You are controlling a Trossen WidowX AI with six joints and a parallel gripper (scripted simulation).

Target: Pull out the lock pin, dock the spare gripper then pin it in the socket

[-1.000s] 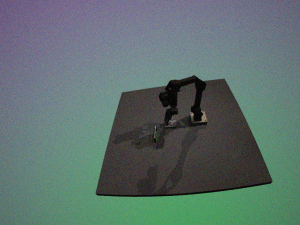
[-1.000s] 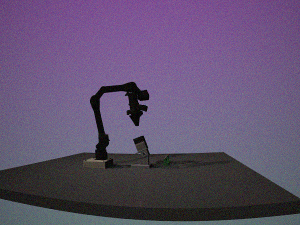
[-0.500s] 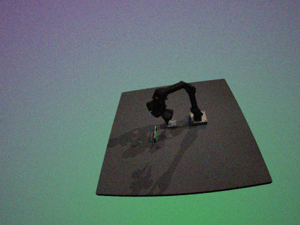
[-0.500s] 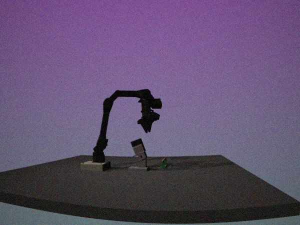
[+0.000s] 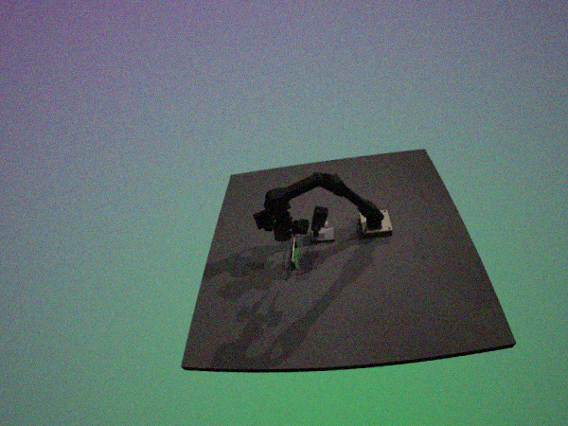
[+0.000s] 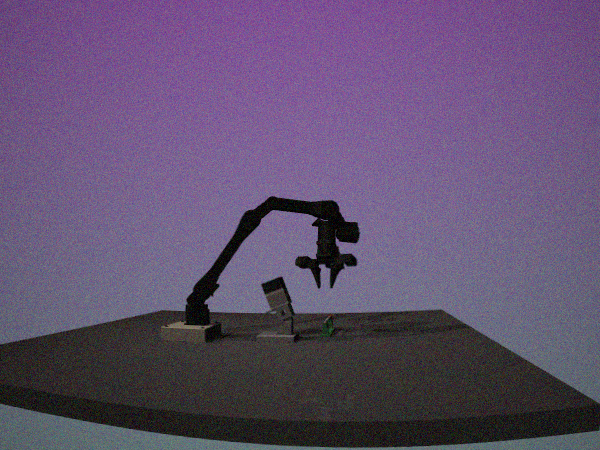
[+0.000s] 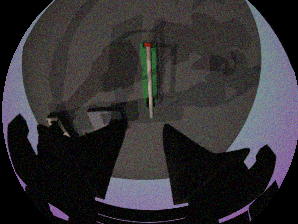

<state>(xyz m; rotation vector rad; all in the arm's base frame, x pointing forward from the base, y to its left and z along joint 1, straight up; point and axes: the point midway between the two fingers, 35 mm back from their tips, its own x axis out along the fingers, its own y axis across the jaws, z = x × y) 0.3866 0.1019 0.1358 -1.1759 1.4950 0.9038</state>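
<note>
Right now the green cradle is 120 mm below my gripper tip, 20 mm to the left of it and 10 mm ahead of it. The rest, counted from my gripper tip: mount (120 mm behind, 100 mm to the right, 90 mm below); spare gripper (130 mm behind, 100 mm to the right, 20 mm below).
</note>
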